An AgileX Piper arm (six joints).
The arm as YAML. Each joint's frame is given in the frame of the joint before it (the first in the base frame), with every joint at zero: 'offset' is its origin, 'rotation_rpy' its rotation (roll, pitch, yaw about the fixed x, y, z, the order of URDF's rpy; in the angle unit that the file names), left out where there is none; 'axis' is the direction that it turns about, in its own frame. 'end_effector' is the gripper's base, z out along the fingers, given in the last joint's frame.
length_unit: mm
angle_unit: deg
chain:
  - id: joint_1
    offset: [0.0, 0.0, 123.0]
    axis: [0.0, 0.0, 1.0]
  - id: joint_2
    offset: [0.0, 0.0, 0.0]
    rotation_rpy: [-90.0, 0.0, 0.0]
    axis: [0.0, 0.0, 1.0]
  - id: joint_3
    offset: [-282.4, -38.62, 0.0]
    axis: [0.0, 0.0, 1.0]
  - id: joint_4
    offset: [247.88, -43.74, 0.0]
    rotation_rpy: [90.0, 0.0, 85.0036]
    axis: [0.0, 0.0, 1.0]
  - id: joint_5
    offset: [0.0, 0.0, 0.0]
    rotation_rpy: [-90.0, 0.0, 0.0]
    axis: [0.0, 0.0, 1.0]
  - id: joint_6
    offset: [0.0, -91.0, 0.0]
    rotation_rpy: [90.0, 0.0, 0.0]
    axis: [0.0, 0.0, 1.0]
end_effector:
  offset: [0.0, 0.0, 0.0]
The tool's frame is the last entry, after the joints.
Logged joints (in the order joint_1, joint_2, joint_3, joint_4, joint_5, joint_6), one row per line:
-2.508, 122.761, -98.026, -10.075, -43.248, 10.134
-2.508, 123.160, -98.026, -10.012, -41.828, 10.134
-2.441, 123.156, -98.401, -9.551, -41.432, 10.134
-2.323, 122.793, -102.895, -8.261, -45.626, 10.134
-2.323, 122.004, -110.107, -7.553, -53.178, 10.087
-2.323, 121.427, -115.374, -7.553, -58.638, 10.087
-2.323, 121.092, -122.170, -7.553, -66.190, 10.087
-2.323, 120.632, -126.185, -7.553, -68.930, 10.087
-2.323, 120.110, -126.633, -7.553, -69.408, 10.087
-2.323, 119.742, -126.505, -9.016, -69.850, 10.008
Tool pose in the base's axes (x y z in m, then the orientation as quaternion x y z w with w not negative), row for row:
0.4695, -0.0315, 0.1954, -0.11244, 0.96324, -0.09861, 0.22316
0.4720, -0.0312, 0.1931, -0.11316, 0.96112, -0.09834, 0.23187
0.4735, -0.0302, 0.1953, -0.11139, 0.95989, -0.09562, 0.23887
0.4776, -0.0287, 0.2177, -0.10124, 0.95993, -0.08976, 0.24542
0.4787, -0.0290, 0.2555, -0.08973, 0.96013, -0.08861, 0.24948
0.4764, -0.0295, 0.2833, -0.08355, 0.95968, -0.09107, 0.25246
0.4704, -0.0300, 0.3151, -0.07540, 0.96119, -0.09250, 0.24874
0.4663, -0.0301, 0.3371, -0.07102, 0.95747, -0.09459, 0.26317
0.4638, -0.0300, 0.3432, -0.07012, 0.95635, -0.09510, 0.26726
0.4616, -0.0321, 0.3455, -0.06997, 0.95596, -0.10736, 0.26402
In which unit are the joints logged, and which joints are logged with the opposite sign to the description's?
The joints are logged in degrees. Opposite sign: joint_5, joint_6.
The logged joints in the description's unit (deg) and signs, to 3 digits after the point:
-2.508, 122.761, -98.026, -10.075, 43.248, -10.134
-2.508, 123.160, -98.026, -10.012, 41.828, -10.134
-2.441, 123.156, -98.401, -9.551, 41.432, -10.134
-2.323, 122.793, -102.895, -8.261, 45.626, -10.134
-2.323, 122.004, -110.107, -7.553, 53.178, -10.087
-2.323, 121.427, -115.374, -7.553, 58.638, -10.087
-2.323, 121.092, -122.170, -7.553, 66.190, -10.087
-2.323, 120.632, -126.185, -7.553, 68.930, -10.087
-2.323, 120.110, -126.633, -7.553, 69.408, -10.087
-2.323, 119.742, -126.505, -9.016, 69.850, -10.008

